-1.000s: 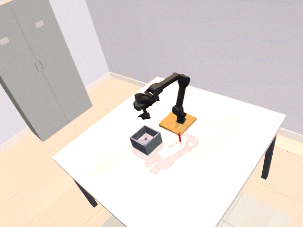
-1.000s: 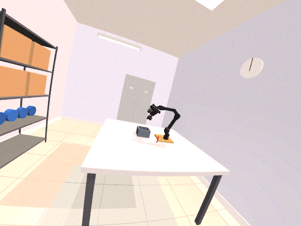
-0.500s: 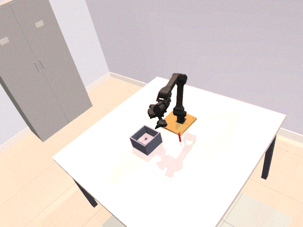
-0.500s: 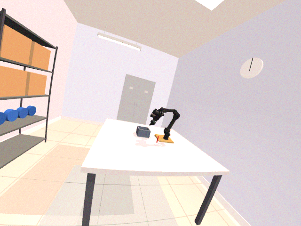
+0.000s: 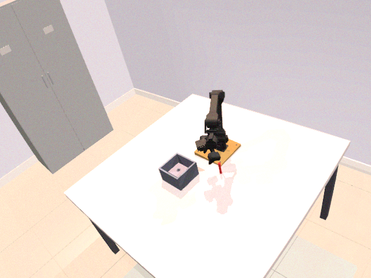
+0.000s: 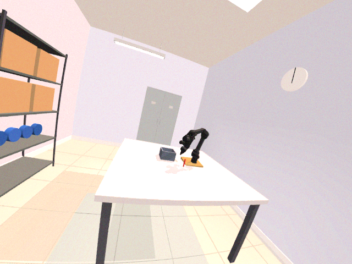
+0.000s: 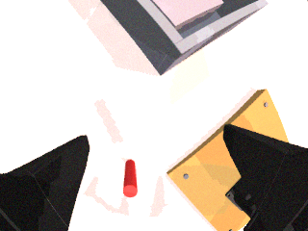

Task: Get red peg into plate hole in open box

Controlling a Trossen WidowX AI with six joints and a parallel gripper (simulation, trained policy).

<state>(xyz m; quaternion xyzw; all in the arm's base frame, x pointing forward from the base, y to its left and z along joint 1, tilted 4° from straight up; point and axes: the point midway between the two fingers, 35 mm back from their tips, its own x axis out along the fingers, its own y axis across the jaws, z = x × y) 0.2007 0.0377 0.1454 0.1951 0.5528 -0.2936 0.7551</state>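
The red peg lies 80 mm below my gripper tip, 60 mm to the left of it and 30 mm behind it. Round my gripper tip: plate: 150 mm to the right, 90 mm ahead, 80 mm below; grey box: 150 mm to the right, 100 mm below, 90 mm ahead.
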